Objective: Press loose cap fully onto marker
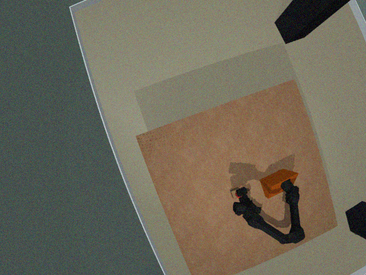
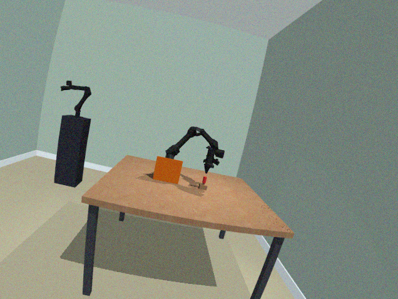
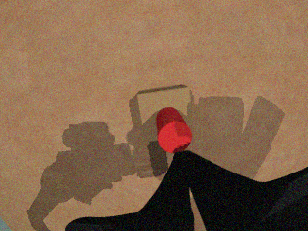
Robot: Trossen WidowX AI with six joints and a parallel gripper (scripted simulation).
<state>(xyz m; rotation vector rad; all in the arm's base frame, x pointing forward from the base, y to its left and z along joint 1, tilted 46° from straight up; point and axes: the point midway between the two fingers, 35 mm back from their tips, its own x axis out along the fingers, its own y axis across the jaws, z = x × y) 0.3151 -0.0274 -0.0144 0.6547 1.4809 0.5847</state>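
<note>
Now: the red marker cap 5 cm below my gripper tip.
</note>
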